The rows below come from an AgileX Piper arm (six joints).
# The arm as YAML. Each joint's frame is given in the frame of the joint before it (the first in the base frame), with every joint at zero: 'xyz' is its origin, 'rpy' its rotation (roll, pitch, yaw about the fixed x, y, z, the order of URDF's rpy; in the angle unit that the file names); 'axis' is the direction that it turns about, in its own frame. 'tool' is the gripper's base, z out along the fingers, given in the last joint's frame.
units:
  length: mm
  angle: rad
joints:
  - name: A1
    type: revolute
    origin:
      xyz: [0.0, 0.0, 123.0]
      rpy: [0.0, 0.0, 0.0]
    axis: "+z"
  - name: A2
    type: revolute
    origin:
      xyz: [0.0, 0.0, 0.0]
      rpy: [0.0, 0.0, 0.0]
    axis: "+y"
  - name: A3
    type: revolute
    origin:
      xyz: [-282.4, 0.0, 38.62]
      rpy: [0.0, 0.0, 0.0]
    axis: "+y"
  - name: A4
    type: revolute
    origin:
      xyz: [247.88, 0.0, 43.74]
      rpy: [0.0, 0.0, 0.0]
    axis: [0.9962, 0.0, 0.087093]
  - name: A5
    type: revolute
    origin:
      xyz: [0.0, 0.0, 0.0]
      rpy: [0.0, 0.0, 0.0]
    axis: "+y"
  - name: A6
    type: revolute
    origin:
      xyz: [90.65, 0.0, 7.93]
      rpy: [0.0, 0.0, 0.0]
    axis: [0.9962, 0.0, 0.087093]
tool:
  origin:
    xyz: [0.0, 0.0, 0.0]
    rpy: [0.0, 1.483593, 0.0]
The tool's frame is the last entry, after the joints.
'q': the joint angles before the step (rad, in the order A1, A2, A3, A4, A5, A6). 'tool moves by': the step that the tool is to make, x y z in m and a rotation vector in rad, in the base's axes. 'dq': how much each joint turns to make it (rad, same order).
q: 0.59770 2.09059 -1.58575 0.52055 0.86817 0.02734
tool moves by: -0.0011 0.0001 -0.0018 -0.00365 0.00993 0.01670
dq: 0.00005 0.00382 0.00009 0.00468 0.01362 -0.01421
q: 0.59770 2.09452 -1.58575 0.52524 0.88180 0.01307
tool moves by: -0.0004 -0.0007 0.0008 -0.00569 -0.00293 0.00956
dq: -0.00028 -0.00241 -0.00022 -0.00667 0.00614 -0.00497
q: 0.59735 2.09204 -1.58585 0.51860 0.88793 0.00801
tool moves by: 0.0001 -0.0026 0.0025 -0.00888 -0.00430 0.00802
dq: -0.00401 -0.00688 -0.00019 -0.01218 0.01087 -0.00256
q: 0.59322 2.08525 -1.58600 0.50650 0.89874 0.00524
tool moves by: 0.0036 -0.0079 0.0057 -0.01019 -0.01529 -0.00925
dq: -0.01700 -0.01492 0.00014 -0.02118 0.00694 0.00413
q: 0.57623 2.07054 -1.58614 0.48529 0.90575 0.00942
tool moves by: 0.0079 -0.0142 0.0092 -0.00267 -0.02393 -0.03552
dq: -0.03447 -0.02240 -0.00016 -0.01939 0.00026 0.00961
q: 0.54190 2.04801 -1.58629 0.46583 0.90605 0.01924
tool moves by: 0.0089 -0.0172 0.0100 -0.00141 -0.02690 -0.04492
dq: -0.04175 -0.02435 0.00014 -0.01883 -0.00218 0.01018
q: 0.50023 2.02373 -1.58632 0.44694 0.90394 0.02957
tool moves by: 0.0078 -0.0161 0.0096 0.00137 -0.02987 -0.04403
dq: -0.03875 -0.02284 0.00002 -0.01526 -0.00779 0.00826
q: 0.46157 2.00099 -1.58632 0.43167 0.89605 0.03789
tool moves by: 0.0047 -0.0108 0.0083 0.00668 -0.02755 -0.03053
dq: -0.02593 -0.01912 0.00016 -0.00583 -0.01056 0.00260
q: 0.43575 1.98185 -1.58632 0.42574 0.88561 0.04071
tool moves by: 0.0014 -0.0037 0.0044 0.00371 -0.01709 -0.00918
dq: -0.00845 -0.00989 -0.00003 -0.00233 -0.00727 -0.00166
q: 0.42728 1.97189 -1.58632 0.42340 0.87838 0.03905
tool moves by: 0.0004 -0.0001 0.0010 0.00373 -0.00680 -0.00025
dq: -0.00075 -0.00158 -0.00032 0.00290 -0.00505 -0.00390
